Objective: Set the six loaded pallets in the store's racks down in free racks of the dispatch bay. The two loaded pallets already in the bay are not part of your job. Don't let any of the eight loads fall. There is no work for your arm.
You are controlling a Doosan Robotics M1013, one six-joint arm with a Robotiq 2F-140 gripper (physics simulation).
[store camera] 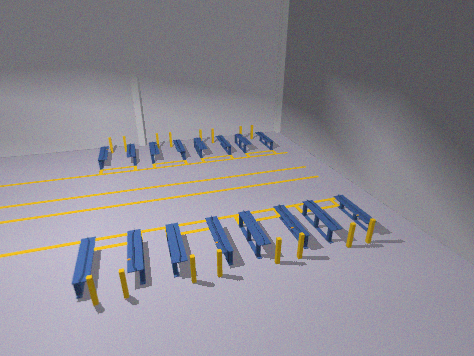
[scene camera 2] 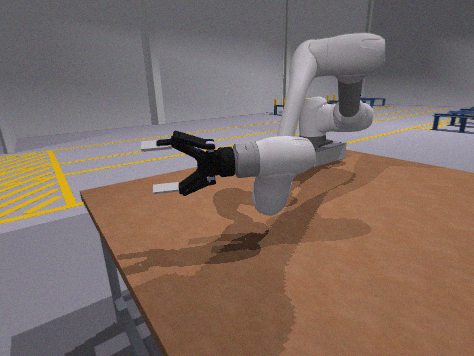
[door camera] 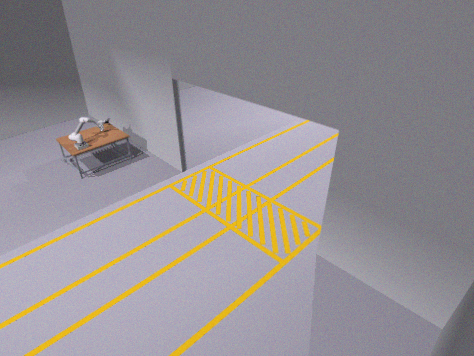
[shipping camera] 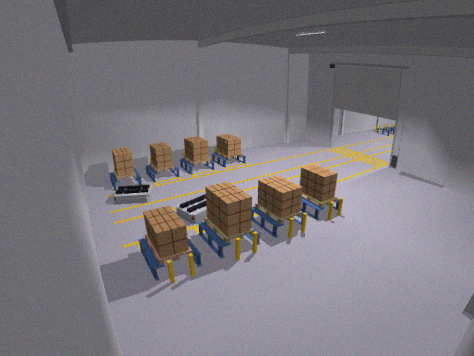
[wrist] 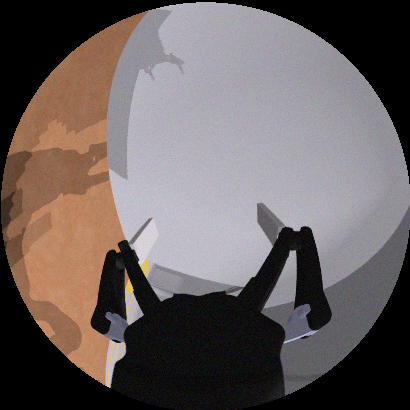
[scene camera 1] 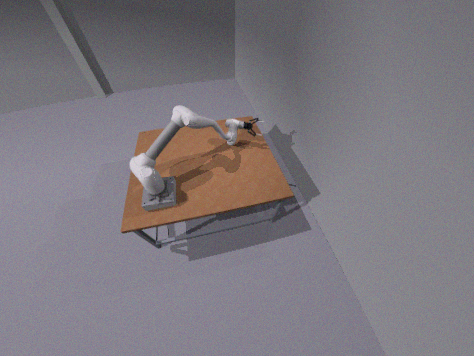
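Pixels of known places: gripper, fingertip midpoint: (scene camera 2: 147, 169) (door camera: 112, 121) (wrist: 204, 219) (scene camera 1: 262, 128); arm's base, link origin: (scene camera 2: 312, 143) (door camera: 81, 143) (scene camera 1: 158, 190).
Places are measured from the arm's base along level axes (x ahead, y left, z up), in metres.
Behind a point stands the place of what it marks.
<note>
In the shipping camera, loaded pallets stand on blue racks in two rows of the dispatch bay. The far row runs from a load at the left (shipping camera: 123, 162) {x 13.189, y -7.883, z 0.210 m} to a load at the right (shipping camera: 228, 145) {x 8.421, y -7.299, z 0.159 m}. The near row runs from a front load (shipping camera: 166, 232) {x 13.914, y -2.189, z 0.272 m} past a tall load (shipping camera: 229, 209) {x 12.390, y -2.003, z 0.412 m} to the load nearest the door (shipping camera: 319, 183) {x 9.044, y -1.854, z 0.224 m}. The stacks look upright. In the store camera, the near blue racks (store camera: 85, 260) {x -6.854, y -0.298, z -0.468 m} and far blue racks (store camera: 180, 149) {x -9.973, y -5.236, z -0.454 m} bear no loads. My gripper (scene camera 1: 261, 128) {x 1.199, y 0.323, z 0.164 m} (scene camera 2: 161, 166) (wrist: 204, 219) {x 1.199, y 0.323, z 0.164 m} is open and empty above the table's edge.
Two low white carriers with black tops, unloaded, stand in the bay: one by the far-left rack (shipping camera: 132, 193) {x 13.397, y -6.373, z -0.516 m}, one partly hidden behind the near row (shipping camera: 186, 210) {x 12.412, y -4.121, z -0.518 m}. Yellow posts (shipping camera: 238, 248) (store camera: 193, 269) stand behind racks. A hatched floor marking (door camera: 245, 210) {x 1.327, y -4.436, z -0.839 m} lies at the doorway.
</note>
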